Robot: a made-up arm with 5 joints.
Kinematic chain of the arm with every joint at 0, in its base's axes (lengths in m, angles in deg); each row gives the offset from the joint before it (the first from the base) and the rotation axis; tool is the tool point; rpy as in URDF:
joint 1: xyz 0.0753 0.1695 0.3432 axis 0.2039 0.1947 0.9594
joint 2: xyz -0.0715 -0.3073 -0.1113 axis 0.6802 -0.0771 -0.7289
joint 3: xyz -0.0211 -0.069 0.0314 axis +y
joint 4: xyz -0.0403 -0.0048 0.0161 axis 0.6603 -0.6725 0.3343
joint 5: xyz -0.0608 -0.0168 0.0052 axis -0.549 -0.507 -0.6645
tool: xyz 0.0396 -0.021 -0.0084 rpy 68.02 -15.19 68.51
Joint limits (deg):
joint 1: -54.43..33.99
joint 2: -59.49..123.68
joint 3: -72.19..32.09
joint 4: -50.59..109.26
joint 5: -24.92..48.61
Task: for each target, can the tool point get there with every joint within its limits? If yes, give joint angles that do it. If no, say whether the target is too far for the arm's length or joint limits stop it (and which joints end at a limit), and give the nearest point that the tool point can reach.
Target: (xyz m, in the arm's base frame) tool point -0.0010 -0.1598 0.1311
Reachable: yes | joints 19.00 75.40 -40.48 72.13 40.33
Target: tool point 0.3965 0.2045 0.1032
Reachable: no: joint limits stop it (at a limit: joint 1, joint 2, joint 3, joint 4, joint 5) | nearest point 0.2532 -0.1102 0.2385 | short by 0.371 m
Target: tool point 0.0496 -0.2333 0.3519
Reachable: yes | joints 8.12 -41.69 23.99 2.33 12.91
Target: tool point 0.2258 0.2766 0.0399
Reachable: no: joint limits stop it (at a limit: joint 1, joint 2, joint 3, joint 5) | nearest point 0.0452 -0.0326 0.1542 | short by 0.376 m
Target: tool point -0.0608 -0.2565 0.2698
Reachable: yes | joints -1.77 -8.51 23.34 68.63 30.88
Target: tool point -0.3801 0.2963 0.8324
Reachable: no: too far | nearest point -0.2462 0.0422 0.4142 | short by 0.507 m
